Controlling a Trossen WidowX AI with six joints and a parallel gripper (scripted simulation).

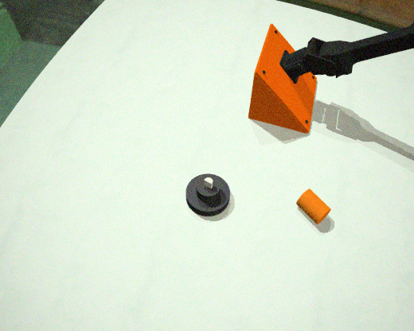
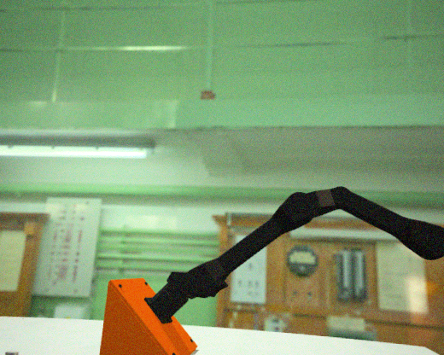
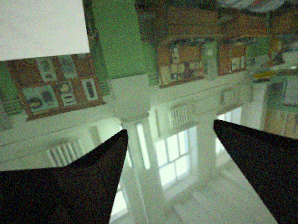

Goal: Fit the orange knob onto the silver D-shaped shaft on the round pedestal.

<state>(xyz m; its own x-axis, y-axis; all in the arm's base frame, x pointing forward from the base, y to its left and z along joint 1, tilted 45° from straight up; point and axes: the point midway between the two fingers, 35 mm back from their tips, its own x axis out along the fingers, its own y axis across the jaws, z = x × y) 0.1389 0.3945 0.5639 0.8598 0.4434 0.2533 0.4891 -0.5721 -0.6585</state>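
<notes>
Right now the orange knob is 550 mm to the right of my gripper tip, 190 mm below it and 150 mm ahead of it. From my gripper tip the other things lie so: round pedestal (760 mm to the right, 190 mm ahead, 180 mm below).
</notes>
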